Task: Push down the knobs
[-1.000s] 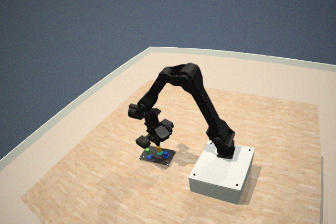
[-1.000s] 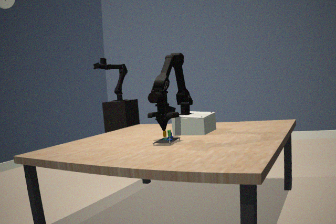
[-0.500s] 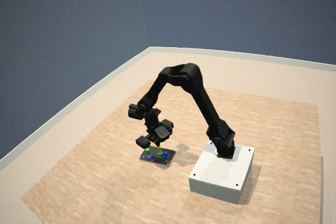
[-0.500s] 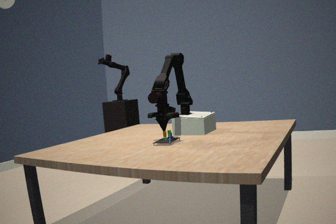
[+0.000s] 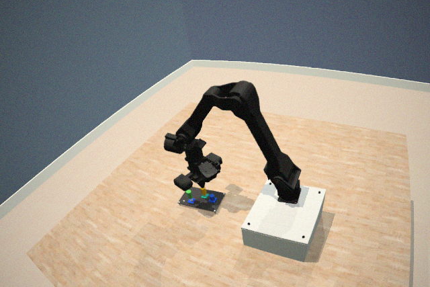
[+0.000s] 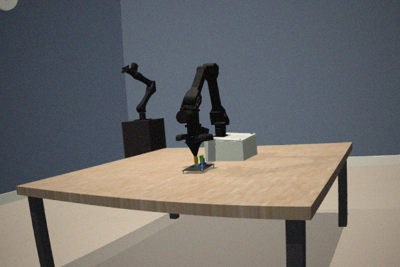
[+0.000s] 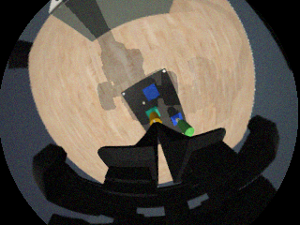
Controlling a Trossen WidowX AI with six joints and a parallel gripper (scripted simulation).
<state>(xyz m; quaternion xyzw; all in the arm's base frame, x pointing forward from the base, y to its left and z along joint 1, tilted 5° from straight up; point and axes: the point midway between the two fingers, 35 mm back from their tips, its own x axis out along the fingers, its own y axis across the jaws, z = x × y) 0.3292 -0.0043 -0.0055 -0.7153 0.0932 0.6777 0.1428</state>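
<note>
The orange knob lies 10 mm below my gripper tip. Round my gripper tip: green knob 40 mm to the left, 30 mm ahead.
</note>
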